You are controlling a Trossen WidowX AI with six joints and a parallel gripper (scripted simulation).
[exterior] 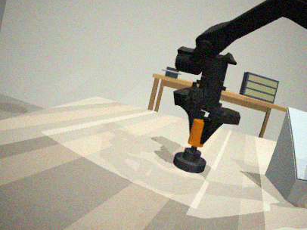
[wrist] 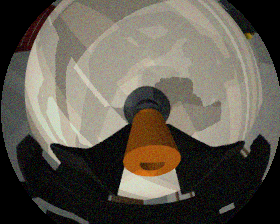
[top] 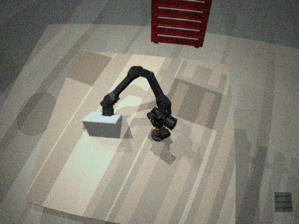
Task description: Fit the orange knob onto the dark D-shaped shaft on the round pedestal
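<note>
The orange knob is 20 mm above my gripper tip. The rest, counted from my gripper tip: dark round pedestal (40 mm below).
</note>
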